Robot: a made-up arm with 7 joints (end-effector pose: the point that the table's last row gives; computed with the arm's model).
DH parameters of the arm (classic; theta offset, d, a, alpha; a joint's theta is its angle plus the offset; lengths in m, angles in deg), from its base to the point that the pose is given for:
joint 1: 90 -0.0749 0.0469 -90
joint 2: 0 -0.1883 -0.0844 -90
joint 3: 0 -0.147 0.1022 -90
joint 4: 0 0.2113 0.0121 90
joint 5: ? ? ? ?
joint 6: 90 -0.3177 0.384 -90
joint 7: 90 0.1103 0.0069 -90
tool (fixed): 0 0.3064 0 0
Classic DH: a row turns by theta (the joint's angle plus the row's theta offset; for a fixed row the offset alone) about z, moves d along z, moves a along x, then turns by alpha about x.
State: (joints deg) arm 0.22 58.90 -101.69 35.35 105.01 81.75 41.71
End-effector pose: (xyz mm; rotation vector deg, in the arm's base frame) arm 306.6 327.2 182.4 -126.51 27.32 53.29
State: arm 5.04 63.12 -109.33 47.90 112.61 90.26 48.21
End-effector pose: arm 296.1 384.5 146.9 -133.03 44.54 71.21
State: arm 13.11 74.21 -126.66 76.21 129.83 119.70 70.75
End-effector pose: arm 312.3 532.8 -82.2 92.37 -94.29 -87.75
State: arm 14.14 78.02 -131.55 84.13 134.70 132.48 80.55
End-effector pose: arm 337.4 529.3 -223.6 63.71 -109.25 -79.48
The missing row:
joint 5: 0 -0.2237 -0.0386 90
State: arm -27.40 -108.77 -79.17 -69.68 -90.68 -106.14 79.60
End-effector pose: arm -160.4 -29.6 -246.9 84.46 -63.42 49.54
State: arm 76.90 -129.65 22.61 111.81 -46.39 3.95 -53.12
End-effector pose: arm 217.5 810.6 -651.1 -156.87 -36.61 17.69
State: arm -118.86 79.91 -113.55 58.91 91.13 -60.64 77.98
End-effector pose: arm 220.2 -33.3 -276.5 -69.33 36.88 -122.28
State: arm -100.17 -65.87 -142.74 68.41 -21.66 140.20 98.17
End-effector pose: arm 35.0 -283.4 491.6 61.53 115.86 -68.80
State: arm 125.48 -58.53 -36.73 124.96 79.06 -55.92 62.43
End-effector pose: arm -245.1 282.9 159.2 -60.97 101.23 2.56
